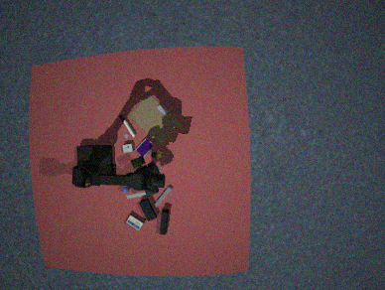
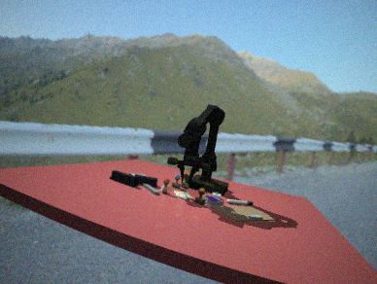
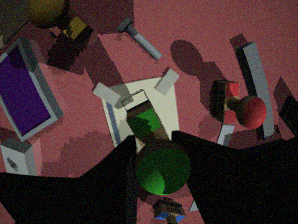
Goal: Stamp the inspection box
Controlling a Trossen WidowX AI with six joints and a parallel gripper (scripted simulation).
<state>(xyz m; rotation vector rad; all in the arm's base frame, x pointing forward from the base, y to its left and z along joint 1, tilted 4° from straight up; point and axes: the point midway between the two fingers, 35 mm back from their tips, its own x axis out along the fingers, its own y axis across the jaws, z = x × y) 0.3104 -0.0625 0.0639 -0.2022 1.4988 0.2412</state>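
My gripper tip is now 6 cm above the white inspection card and 2 cm past it. From my gripper tip the other things lie so: green-knobbed PASS stamp right at my gripper tip; yellow-knobbed stamp 9 cm to the left, 7 cm ahead, 4 cm below; red-knobbed stamp 8 cm to the right, 4 cm below, 3 cm ahead.
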